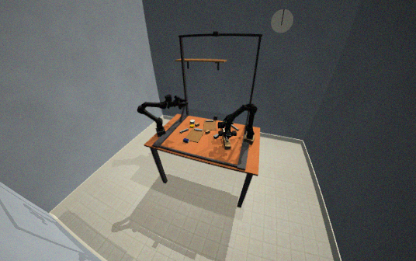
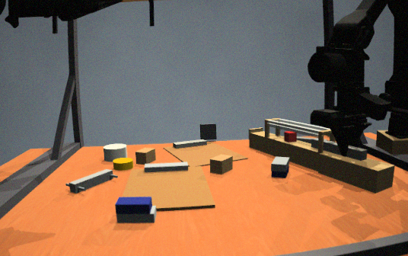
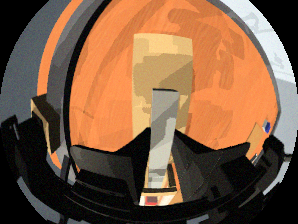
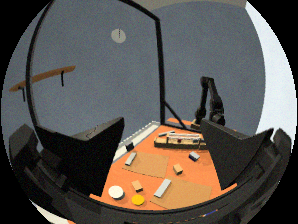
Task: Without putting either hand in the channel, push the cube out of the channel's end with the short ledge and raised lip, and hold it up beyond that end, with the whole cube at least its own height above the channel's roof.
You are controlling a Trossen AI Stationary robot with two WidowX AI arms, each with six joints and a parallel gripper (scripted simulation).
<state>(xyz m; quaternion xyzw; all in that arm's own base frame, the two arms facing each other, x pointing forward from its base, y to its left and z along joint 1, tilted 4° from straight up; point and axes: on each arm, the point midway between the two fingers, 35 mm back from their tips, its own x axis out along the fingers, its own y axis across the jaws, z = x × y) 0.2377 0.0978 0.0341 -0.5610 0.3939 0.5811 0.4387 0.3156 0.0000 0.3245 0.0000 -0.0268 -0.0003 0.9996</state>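
Right now my left hand is 160 mm past the tan channel, 30 mm to the left of it and 30 mm above it. Also, from my left hand: yellow disc: 450 mm to the right, 270 mm behind, 70 mm below; pegged bar: 520 mm to the right, 150 mm behind, 70 mm below.
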